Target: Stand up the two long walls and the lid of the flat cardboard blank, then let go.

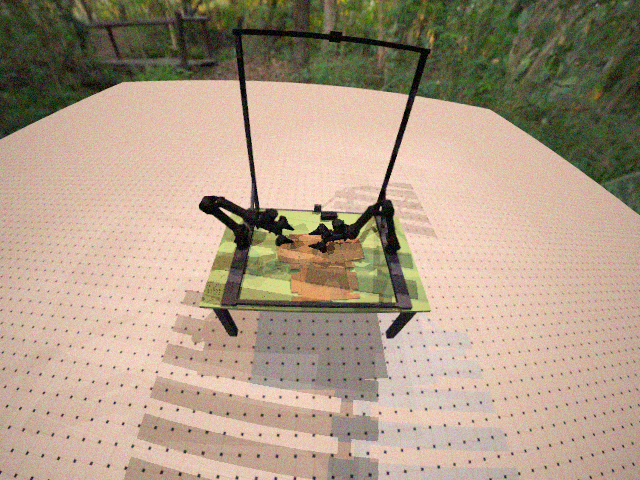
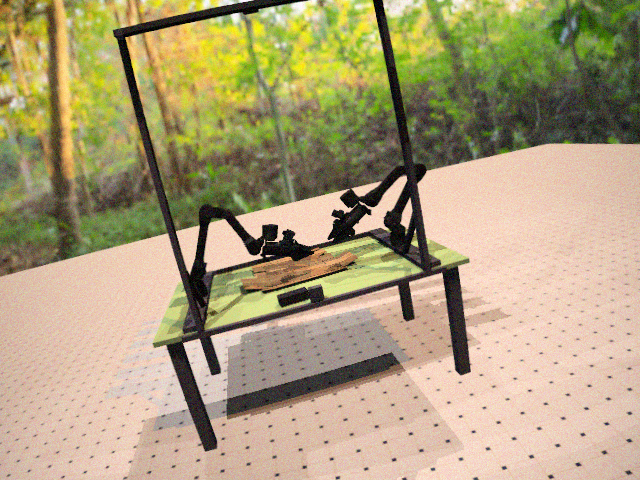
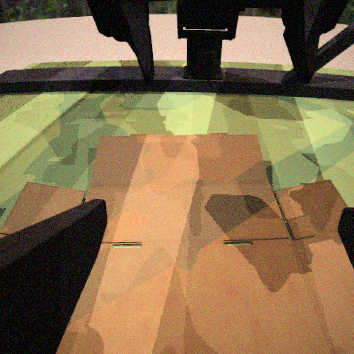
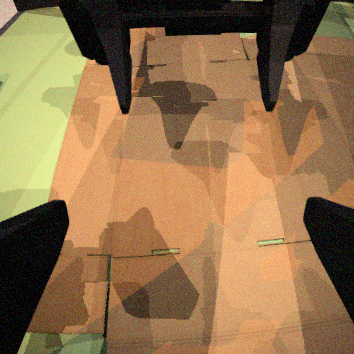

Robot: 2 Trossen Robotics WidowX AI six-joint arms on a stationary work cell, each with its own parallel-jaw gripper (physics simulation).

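Pixels of known places: left gripper, between the fingertips: [image 1: 308, 240] [image 2: 312, 250] [image 3: 224, 215] [image 4: 197, 108]; right gripper, between the fingertips: [image 1: 293, 236] [image 2: 330, 240] [image 3: 228, 78] [image 4: 187, 210]; left arm's base, origin of its link: [image 1: 390, 251]; right arm's base, origin of its link: [image 1: 242, 245] [image 2: 399, 244] [image 3: 202, 73].
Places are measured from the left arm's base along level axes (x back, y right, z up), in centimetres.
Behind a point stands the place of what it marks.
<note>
The cardboard blank [image 1: 323, 281] {z -1.1, x -43.2, y -22.8 cm} [image 2: 305, 271] {z -1.7, x -47.2, y -1.9 cm} [image 3: 160, 295] {z -1.7, x -53.3, y -3.1 cm} [image 4: 175, 187] {z -1.7, x -51.9, y 1.6 cm} lies spread on the table, orange-brown, with creases and thin slots; its panels look flat, with no wall or lid standing upright. Which panels are the long walls and lid is hard to tell. My left gripper [image 1: 310, 240] {z 7.3, x -52.1, y -0.2 cm} [image 2: 312, 252] {z 7.3, x -52.1, y -0.2 cm} [image 3: 224, 215] {z 7.3, x -52.1, y -0.2 cm} [image 4: 197, 108] {z 7.3, x -52.1, y -0.2 cm} is open and empty, low over the blank. My right gripper [image 1: 292, 235] {z 9.5, x -60.5, y 0.5 cm} [image 2: 333, 238] {z 9.5, x -60.5, y 0.5 cm} [image 4: 187, 210] {z 9.5, x -60.5, y 0.5 cm} [image 3: 228, 78] {z 9.5, x -60.5, y 0.5 cm} is open and empty, above the blank and facing the left gripper, its fingers wide apart.
The green patterned table [image 1: 210, 297] {z -1.9, x -102.1, y -34.8 cm} [image 2: 439, 254] {z -1.9, x -100.2, y 22.7 cm} has a dark frame around its work area. A small dark block [image 1: 328, 215] {z 1.6, x -38.4, y 28.9 cm} [image 2: 293, 296] {z 0.9, x -37.8, y 33.2 cm} sits by one long edge. A tall black gantry [image 1: 245, 113] {z 65.2, x -88.2, y 34.0 cm} [image 2: 149, 149] {z 62.8, x -3.5, y 38.0 cm} rises over the table. The two grippers are close together.
</note>
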